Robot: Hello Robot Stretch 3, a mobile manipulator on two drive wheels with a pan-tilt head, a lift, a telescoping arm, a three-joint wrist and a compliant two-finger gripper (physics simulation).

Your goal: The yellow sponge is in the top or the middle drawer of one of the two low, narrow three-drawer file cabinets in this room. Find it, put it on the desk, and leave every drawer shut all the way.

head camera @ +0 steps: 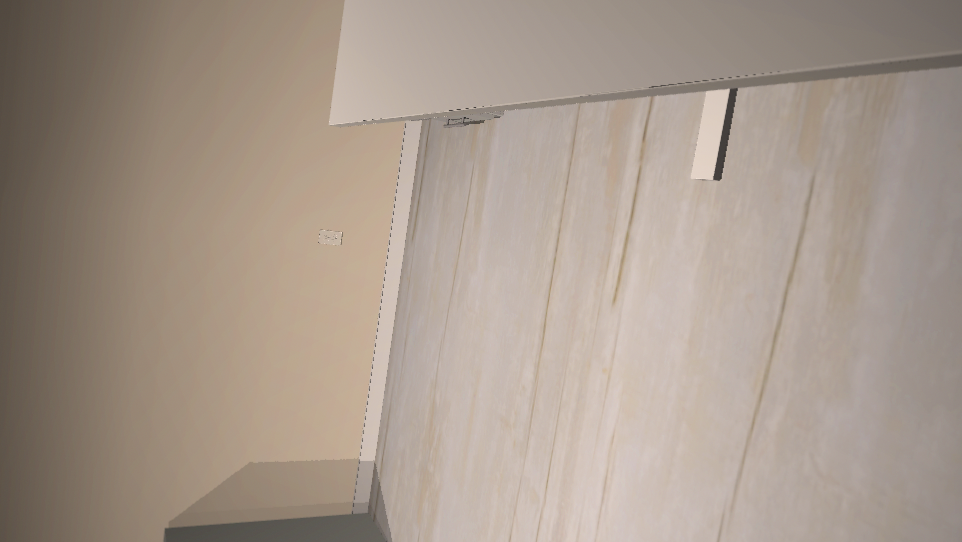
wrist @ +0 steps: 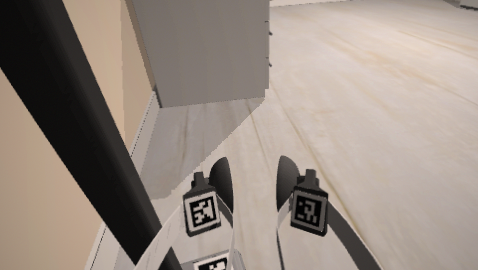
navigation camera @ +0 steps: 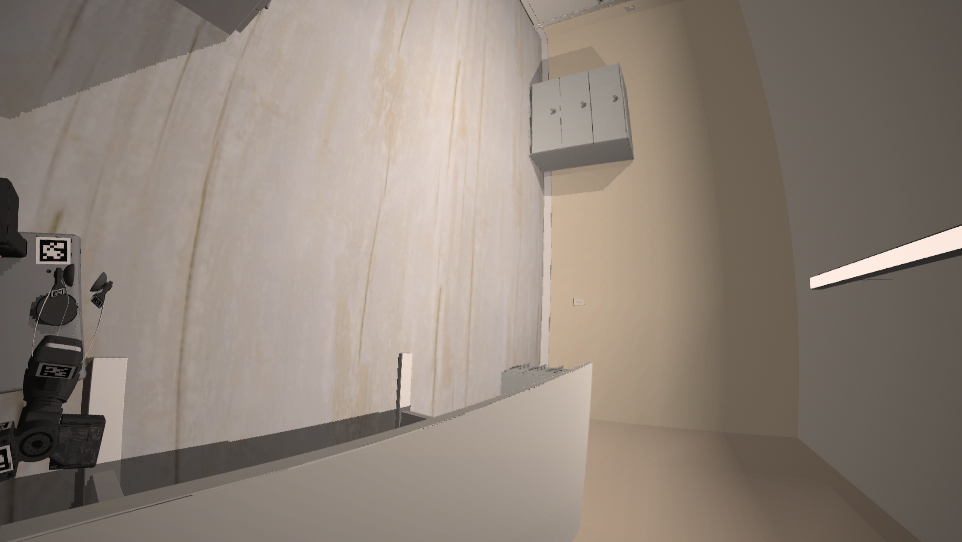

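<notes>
A low grey three-drawer cabinet [navigation camera: 575,111] [head camera: 269,530] stands against the far wall; its three knobbed drawer fronts look shut in the navigation view, and part of its side shows at the bottom left of the head view. A second grey unit [navigation camera: 519,380] [head camera: 471,120] with handles is mostly hidden behind the desk [navigation camera: 437,478] [head camera: 572,50]. The desk's pale top fills the upper right of the head view. My gripper [wrist: 254,175] [navigation camera: 84,278] is open and empty, over the floor and well away from the far-wall cabinet. The yellow sponge does not show.
A grey box-shaped unit [wrist: 210,50] with small knobs along its right edge stands by the wall ahead of the fingers. Another grey piece of furniture [navigation camera: 218,10] shows at the top left. Desk legs [head camera: 710,138] [navigation camera: 405,380] [navigation camera: 107,397] reach down to the floor.
</notes>
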